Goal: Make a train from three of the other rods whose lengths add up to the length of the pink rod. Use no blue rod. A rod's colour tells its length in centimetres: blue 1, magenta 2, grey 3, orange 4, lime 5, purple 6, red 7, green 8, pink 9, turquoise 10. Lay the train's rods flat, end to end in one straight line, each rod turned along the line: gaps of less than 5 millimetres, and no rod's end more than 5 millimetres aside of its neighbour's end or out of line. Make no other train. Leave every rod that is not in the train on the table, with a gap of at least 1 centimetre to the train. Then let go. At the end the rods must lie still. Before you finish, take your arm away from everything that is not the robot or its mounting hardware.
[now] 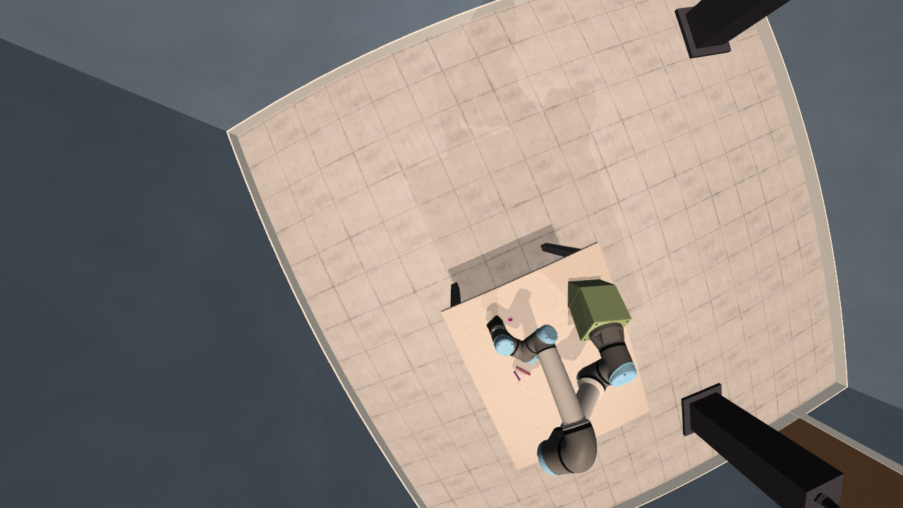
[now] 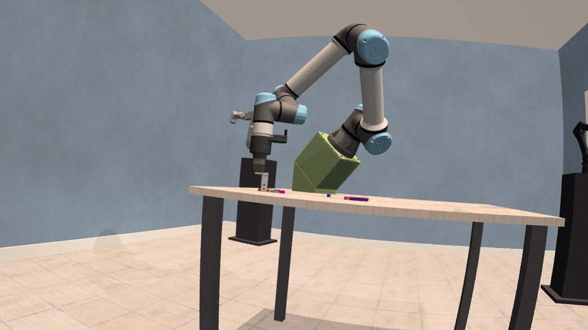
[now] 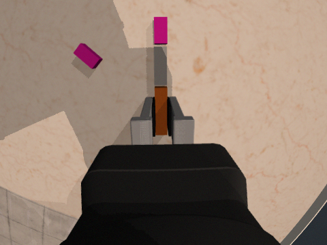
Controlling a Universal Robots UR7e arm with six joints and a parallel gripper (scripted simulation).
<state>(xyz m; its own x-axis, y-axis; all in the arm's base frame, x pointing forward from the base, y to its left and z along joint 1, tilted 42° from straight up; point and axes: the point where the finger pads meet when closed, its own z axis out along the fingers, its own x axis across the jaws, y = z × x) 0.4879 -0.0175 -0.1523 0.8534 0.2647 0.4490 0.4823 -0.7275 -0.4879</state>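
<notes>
My hand is 10 mm above the orange rod. From my hand the other things lie so: small blue rod (130 mm behind, 190 mm to the left, 10 mm below); then grey rod (20 mm behind, 30 mm to the left, 10 mm below); then pink rod (70 mm behind, 320 mm to the left, 10 mm below).
</notes>
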